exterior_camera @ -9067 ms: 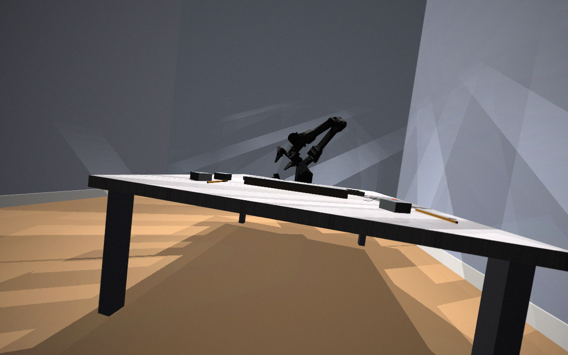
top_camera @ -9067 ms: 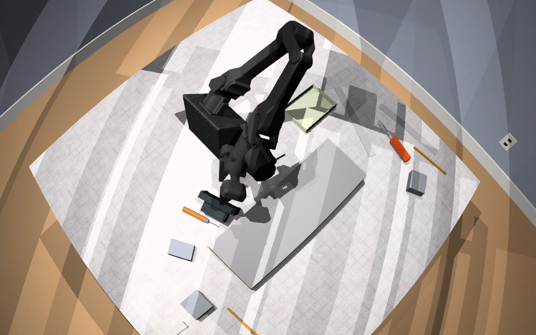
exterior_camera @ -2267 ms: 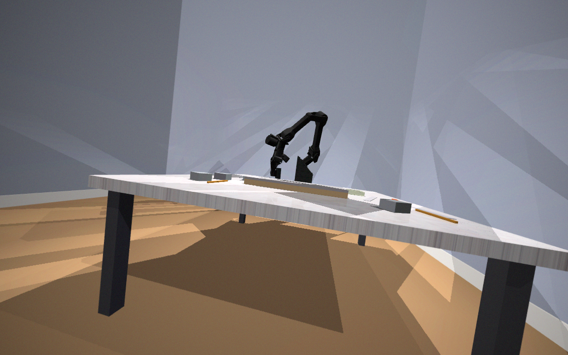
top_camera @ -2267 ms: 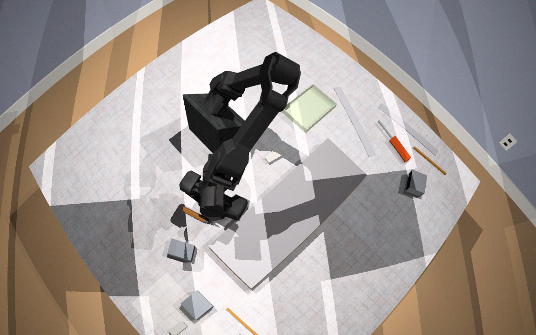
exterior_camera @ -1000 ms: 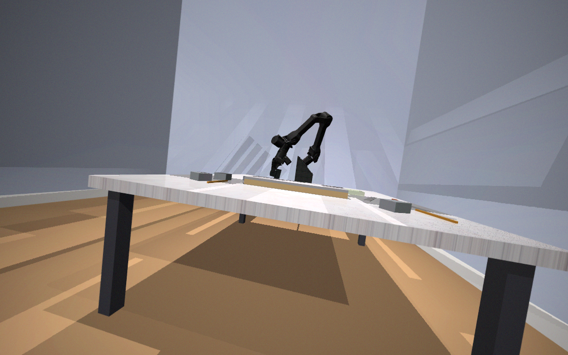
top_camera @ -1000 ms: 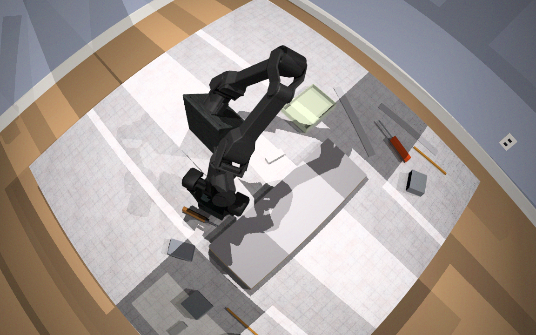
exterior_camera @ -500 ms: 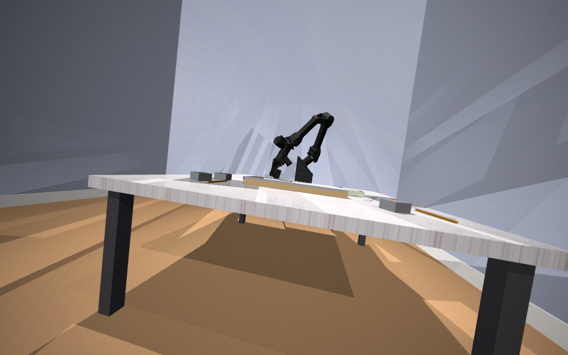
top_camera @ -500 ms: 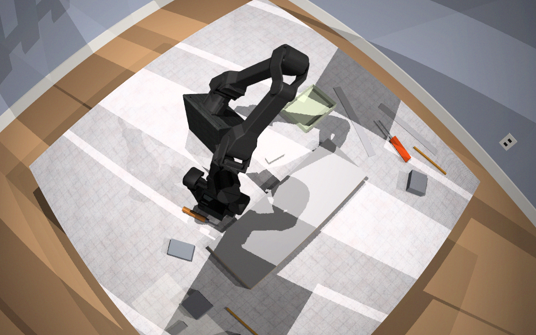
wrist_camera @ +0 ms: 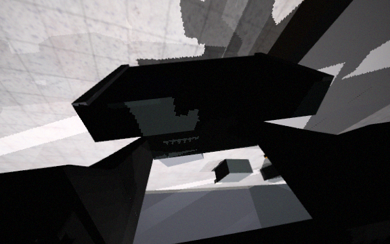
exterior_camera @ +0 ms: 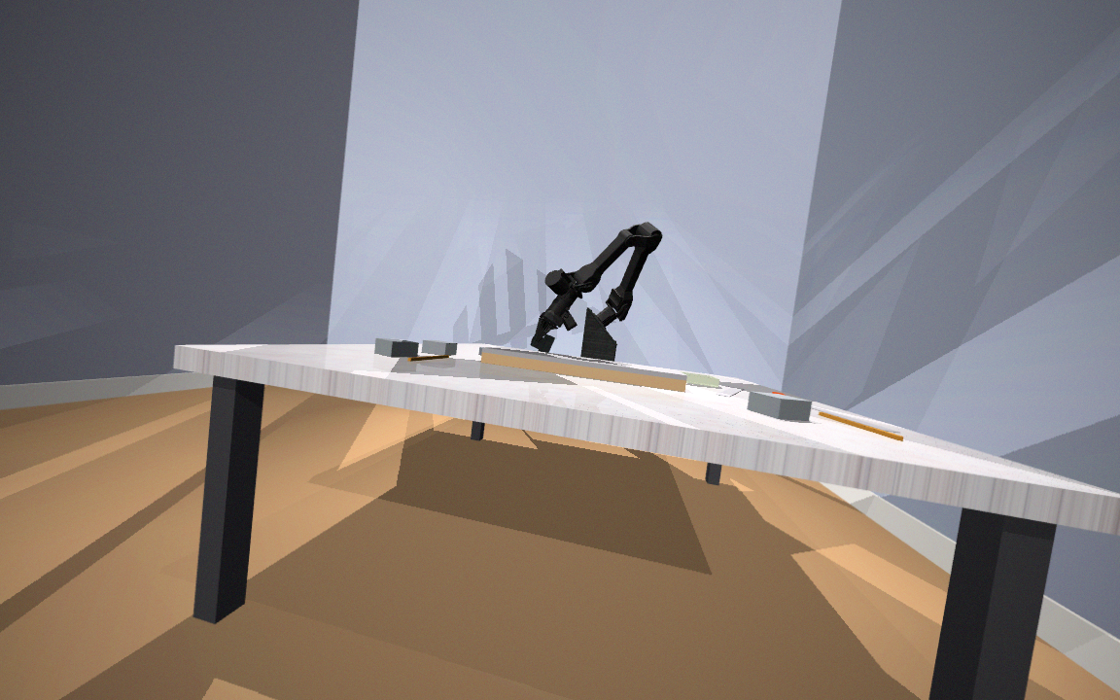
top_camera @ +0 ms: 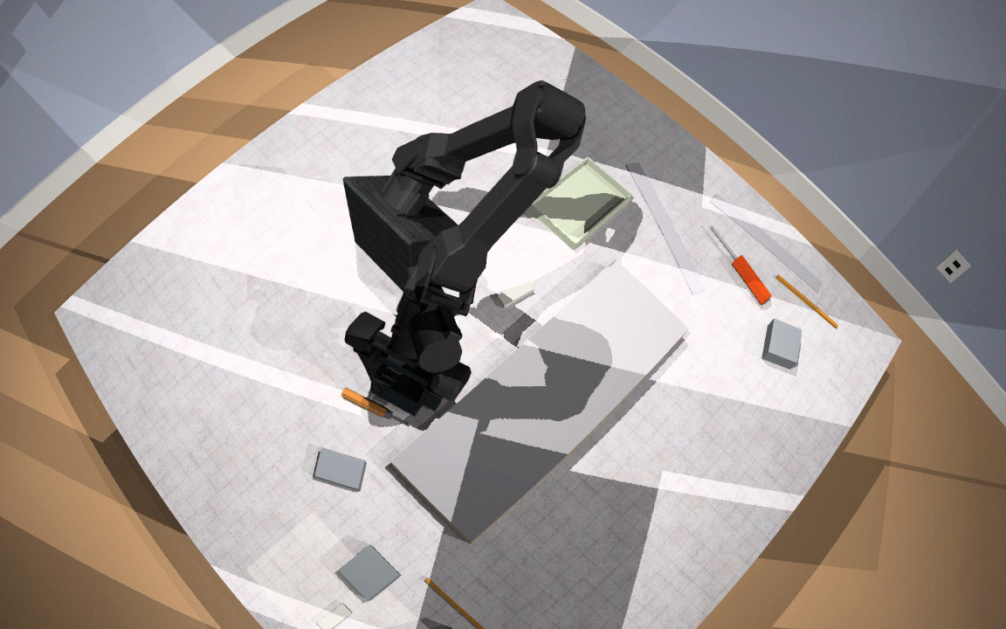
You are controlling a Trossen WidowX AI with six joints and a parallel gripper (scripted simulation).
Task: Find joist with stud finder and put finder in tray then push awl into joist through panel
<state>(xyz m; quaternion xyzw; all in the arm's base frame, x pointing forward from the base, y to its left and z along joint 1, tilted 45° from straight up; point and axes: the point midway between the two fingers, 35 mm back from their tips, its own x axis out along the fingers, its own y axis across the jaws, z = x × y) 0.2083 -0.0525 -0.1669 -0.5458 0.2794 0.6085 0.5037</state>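
Right now the stud finder is 20 mm behind my gripper tip and 10 mm below it. The rest, counted from my gripper tip: pale green tray (490 mm to the left, 100 mm behind, 60 mm below); then awl (70 mm below, 30 mm to the right, 10 mm behind).
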